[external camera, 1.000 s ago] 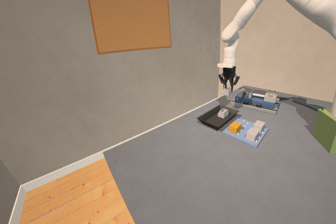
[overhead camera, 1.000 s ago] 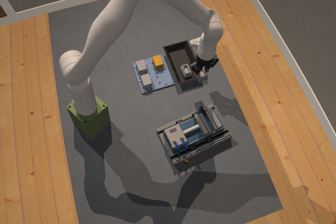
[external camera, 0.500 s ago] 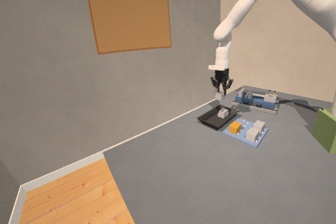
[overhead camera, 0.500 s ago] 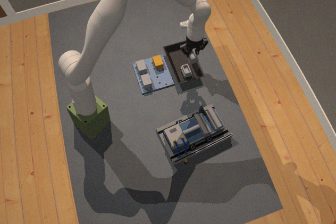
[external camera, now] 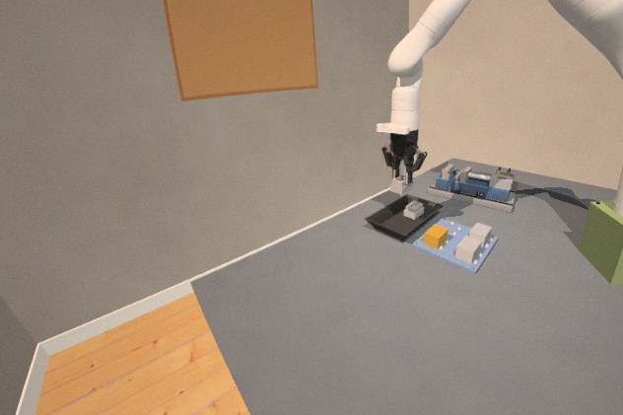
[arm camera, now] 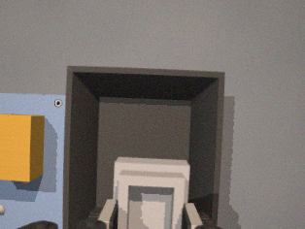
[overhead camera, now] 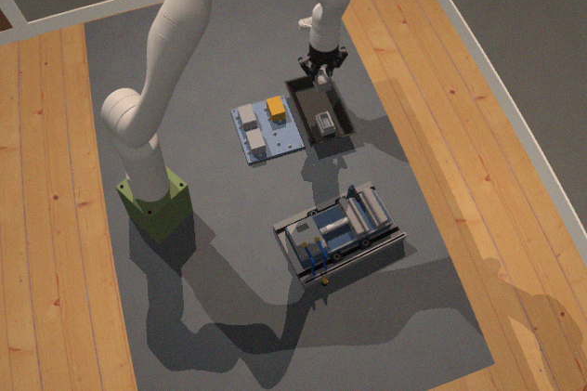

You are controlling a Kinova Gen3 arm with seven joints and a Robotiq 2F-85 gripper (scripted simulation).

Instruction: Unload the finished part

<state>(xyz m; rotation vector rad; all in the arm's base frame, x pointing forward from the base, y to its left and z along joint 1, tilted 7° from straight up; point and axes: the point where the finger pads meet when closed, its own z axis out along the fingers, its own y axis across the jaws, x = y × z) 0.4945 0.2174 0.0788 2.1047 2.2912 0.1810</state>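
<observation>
Now: hand 1 cm past the tray floor, 2 cm to the left of it and 16 cm above it. The rest, counted from my hand: orange block 13 cm behind, 1 cm to the left, 14 cm below; light blue fixture plate 17 cm behind, 4 cm to the right, 16 cm below; cylinder rod 7 cm behind, 40 cm to the right, 9 cm below.
</observation>
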